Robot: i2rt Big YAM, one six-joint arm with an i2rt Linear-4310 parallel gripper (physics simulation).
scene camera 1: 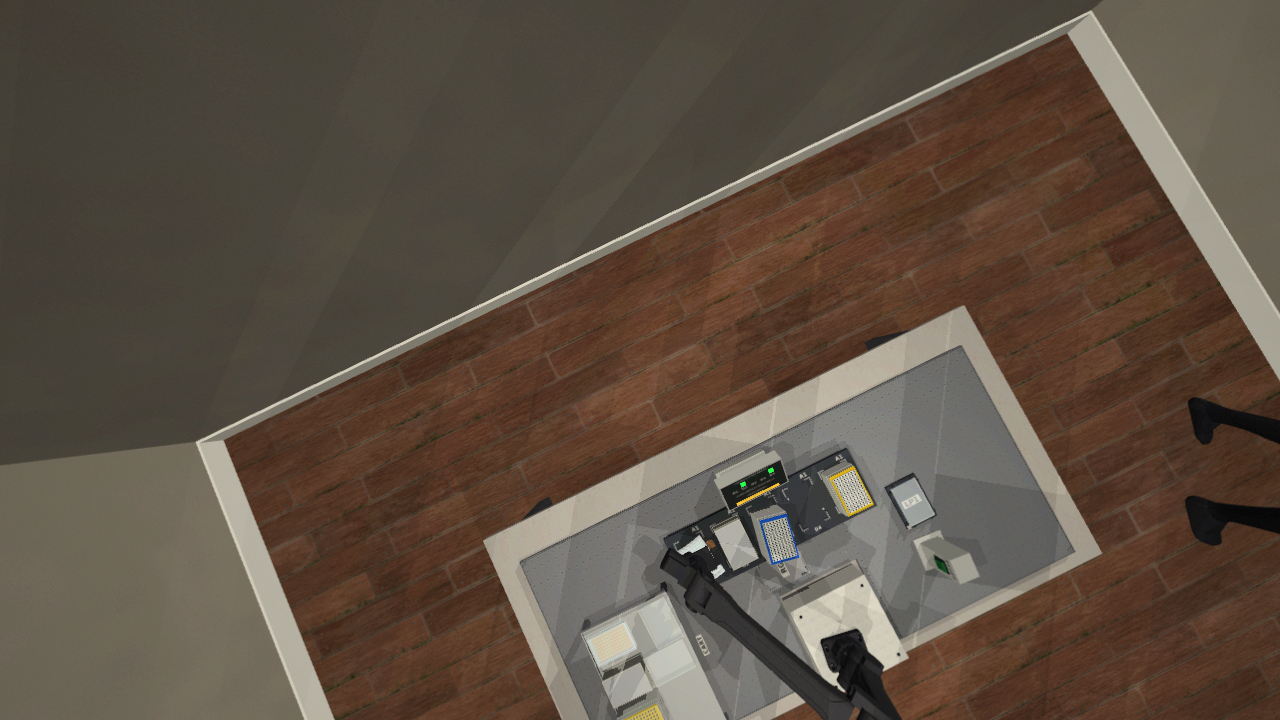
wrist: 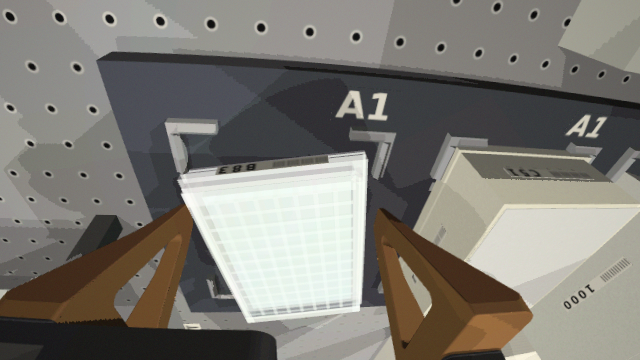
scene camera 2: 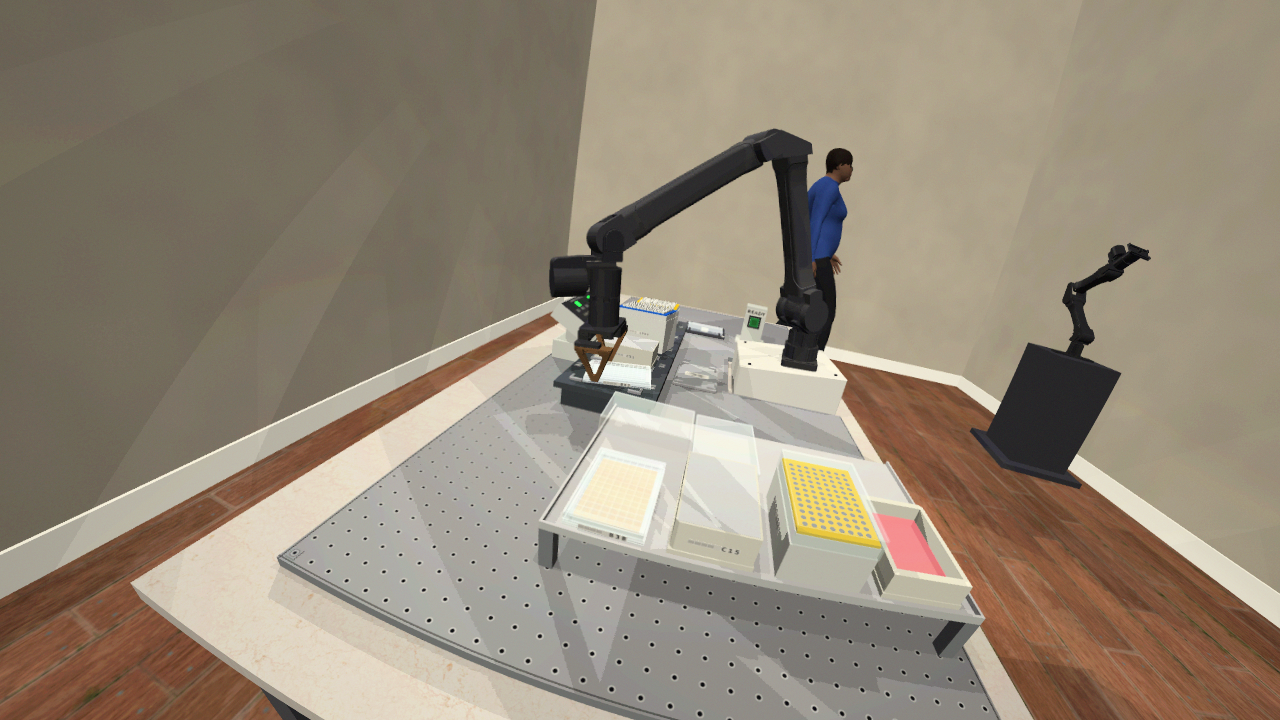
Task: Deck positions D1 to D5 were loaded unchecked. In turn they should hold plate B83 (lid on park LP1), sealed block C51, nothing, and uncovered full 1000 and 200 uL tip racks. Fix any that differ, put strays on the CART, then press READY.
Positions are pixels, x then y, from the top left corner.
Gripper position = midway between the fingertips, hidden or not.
My gripper [scene camera 2: 601, 371] is open and holds nothing. Also in view: a clear well plate [scene camera 2: 615, 373].
